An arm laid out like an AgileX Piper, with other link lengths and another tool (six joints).
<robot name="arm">
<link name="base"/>
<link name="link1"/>
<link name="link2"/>
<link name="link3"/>
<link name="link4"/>
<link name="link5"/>
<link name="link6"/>
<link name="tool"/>
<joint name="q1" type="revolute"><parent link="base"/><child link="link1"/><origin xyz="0 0 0.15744" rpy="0 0 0"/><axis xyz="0 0 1"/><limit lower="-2.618" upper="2.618"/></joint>
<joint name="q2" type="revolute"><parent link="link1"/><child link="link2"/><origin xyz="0 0 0" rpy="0 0 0"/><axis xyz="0 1 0"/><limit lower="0" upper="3.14"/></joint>
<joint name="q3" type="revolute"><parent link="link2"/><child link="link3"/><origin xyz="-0.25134 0 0.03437" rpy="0 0 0"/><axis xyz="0 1 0"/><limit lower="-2.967" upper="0"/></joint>
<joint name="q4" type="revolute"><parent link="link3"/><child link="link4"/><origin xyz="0.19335 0 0.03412" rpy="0 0 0"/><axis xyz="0.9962 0 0.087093"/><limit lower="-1.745" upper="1.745"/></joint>
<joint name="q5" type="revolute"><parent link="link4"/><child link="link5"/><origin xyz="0 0 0" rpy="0 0 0"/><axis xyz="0 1 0"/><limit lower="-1.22" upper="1.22"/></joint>
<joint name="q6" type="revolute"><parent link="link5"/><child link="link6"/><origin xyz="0.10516 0 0.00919" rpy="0 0 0"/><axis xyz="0.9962 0 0.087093"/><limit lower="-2.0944" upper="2.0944"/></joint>
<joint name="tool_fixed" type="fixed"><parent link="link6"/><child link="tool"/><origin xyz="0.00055 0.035 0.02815" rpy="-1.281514 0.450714 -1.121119"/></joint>
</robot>
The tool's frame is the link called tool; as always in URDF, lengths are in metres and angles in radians.
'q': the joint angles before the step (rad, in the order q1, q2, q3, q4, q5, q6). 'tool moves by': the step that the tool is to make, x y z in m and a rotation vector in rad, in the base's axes. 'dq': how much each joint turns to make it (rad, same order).
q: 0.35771 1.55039 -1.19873 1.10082 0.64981 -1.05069
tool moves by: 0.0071 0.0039 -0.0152 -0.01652 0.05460 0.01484
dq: 0.00004 0.04969 0.00027 0.00015 0.01673 -0.00111
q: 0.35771 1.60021 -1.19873 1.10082 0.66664 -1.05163
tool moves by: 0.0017 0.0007 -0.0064 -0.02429 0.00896 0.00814
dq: -0.00021 0.01457 0.00004 -0.02280 0.00259 0.00198
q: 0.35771 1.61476 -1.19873 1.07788 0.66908 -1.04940
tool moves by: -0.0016 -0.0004 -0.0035 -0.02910 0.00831 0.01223
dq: -0.00003 -0.00013 0.00039 -0.04397 0.01198 0.02173
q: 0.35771 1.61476 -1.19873 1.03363 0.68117 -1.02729
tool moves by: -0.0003 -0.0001 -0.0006 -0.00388 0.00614 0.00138
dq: -0.00017 0.00004 -0.00017 -0.00890 0.00458 0.00902
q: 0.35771 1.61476 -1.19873 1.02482 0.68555 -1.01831
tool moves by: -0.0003 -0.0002 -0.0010 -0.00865 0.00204 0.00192
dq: 0.00003 -0.00012 0.00011 -0.01313 0.00209 0.00714
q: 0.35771 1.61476 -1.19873 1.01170 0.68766 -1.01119
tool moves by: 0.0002 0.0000 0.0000 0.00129 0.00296 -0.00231
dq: 0.00008 0.00023 -0.00005 -0.00031 -0.00017 0.00415
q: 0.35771 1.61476 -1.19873 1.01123 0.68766 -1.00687
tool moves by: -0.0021 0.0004 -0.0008 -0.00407 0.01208 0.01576
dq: 0.00014 -0.00002 -0.00009 -0.00810 0.01948 0.00451
